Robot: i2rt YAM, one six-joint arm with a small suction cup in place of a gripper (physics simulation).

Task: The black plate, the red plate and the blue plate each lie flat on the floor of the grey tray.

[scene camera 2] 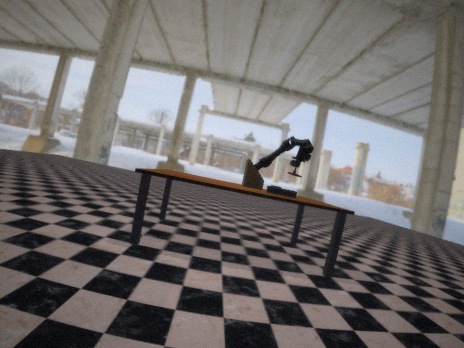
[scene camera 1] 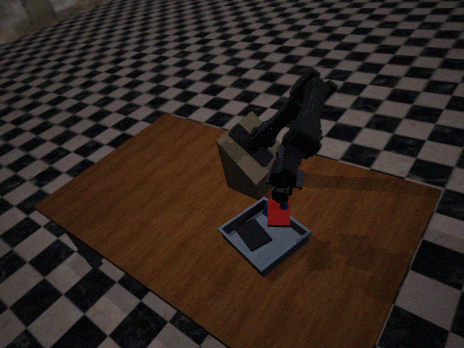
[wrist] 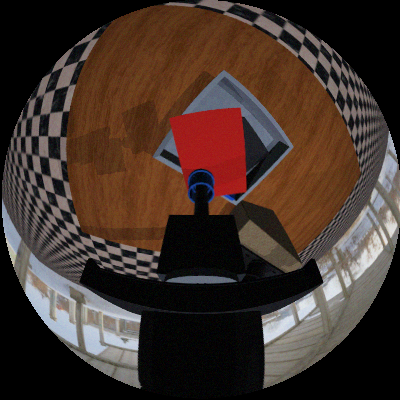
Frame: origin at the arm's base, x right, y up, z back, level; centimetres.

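Seen in the pictures: hand, tool point: (scene camera 2: 293,175) (scene camera 1: 283,208) (wrist: 201,176); arm's base, link origin: (scene camera 2: 254,168) (scene camera 1: 250,145) (wrist: 257,265).
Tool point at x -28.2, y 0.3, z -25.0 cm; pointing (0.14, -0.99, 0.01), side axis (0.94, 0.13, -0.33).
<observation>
Pixels of each thing's middle, then the offset from my tool point to it. Level surfaces: height alone.
- red plate, body centre: (wrist: 212,155) (scene camera 1: 278,213) dx +0.1, dy +0.5, dz -3.0 cm
- grey tray, body centre: (wrist: 229,142) (scene camera 1: 263,234) (scene camera 2: 281,191) dx +8.1, dy -15.2, dz -2.2 cm
- black plate, body centre: (wrist: 244,145) (scene camera 1: 252,234) dx +12.7, dy -16.9, dz -2.6 cm
- blue plate, body centre: (wrist: 221,182) (scene camera 1: 272,212) dx +10.1, dy -14.6, dz +7.8 cm
- wooden table, surface height: dy -17.7 cm
My suction cup gripper (scene camera 1: 283,205) (scene camera 2: 295,173) (wrist: 201,186) holds the red plate (scene camera 1: 278,218) (wrist: 212,142) near one edge, raised above the grey tray (scene camera 1: 287,255) (scene camera 2: 282,192) (wrist: 207,97). The red plate hangs about level. The black plate (scene camera 1: 254,234) (wrist: 254,140) lies inside the tray, near the wall on the wedge block's side, and looks flat; the red plate hides part of it in the wrist view. A small part of the blue plate (scene camera 1: 265,206) (wrist: 229,198) shows at the tray's back corner beside the wedge block. The red plate hides the rest, so its tilt is unclear.
A tan wedge block (scene camera 1: 241,172) (scene camera 2: 252,176) (wrist: 265,231) carries the arm's base and stands close to the tray's back corner. The tray walls stand up around the plates. The wooden table (scene camera 1: 150,200) (scene camera 2: 200,180) (wrist: 135,60) ends above a checkered floor.
</observation>
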